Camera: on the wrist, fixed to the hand. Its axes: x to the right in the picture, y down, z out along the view.
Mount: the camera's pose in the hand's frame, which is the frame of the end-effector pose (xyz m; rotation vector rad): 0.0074 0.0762 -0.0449 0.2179 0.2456 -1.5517
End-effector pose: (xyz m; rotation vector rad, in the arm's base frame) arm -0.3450 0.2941 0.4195 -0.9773 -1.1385 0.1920
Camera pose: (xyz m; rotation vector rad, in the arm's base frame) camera -0.2792 0.3186 0.3652 0.2489 -1.3126 -1.0007
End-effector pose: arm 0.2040 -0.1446 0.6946 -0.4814 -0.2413 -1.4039
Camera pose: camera 0.2745 -0.1648 0.6446 0.1914 -0.6236 -2.8648
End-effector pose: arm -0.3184 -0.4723 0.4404 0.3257 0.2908 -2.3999
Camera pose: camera -0.2663 -0.5199 0.3866 -0.3636 -0.2835 2.2113
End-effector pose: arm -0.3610 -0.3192 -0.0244 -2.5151 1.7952 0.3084
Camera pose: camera -0.4240 -0.3578 0.0248 -2.9022 -0.4357 -0.2631
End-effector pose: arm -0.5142 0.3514 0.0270 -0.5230 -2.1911 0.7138
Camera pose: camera -0.4739 0.4280 0.0075 1.0785 -1.5816 -0.0165
